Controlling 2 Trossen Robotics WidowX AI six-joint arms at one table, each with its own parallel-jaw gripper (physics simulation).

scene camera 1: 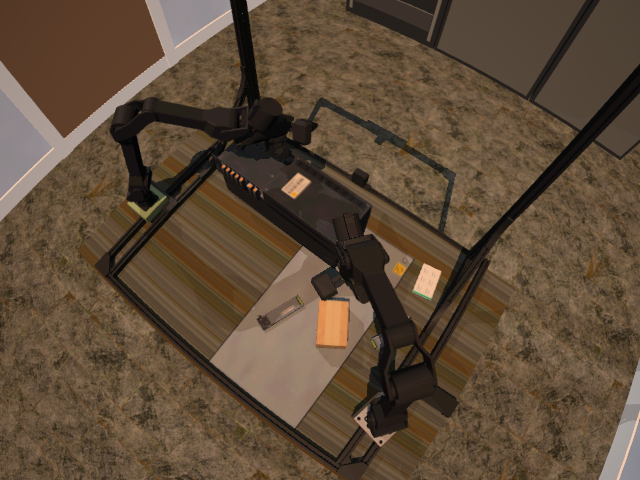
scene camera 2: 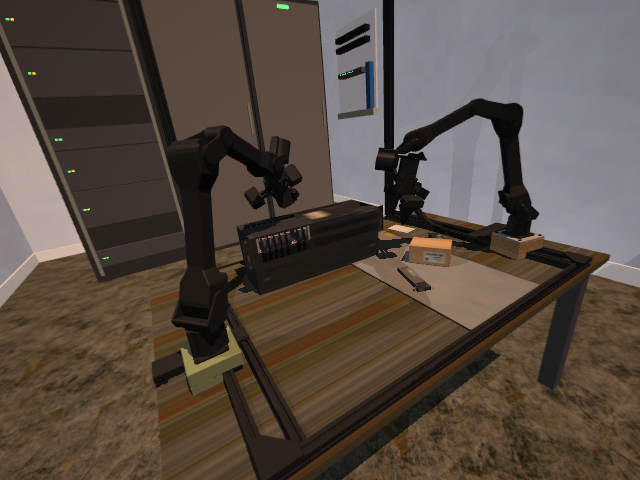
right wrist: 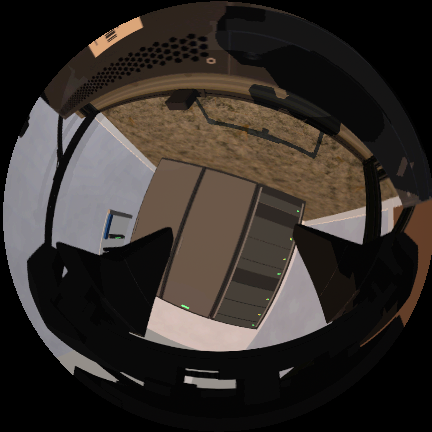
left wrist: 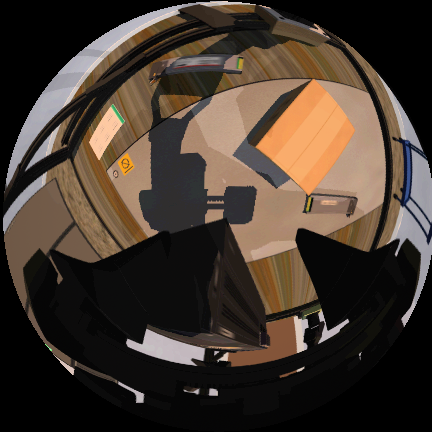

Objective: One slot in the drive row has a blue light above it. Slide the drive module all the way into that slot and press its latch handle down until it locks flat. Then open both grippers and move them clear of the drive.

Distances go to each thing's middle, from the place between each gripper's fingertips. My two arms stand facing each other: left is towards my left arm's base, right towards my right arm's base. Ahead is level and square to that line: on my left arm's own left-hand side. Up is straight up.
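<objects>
The grey mat (scene camera 1: 281,368) lies 120 mm below my left hand, 100 mm ahead of it and 10 mm to the right of it.
As for my right hand, it is 240 mm above the grey mat, and I have it 330 mm short of the mat and 340 mm to the right of it.
</objects>
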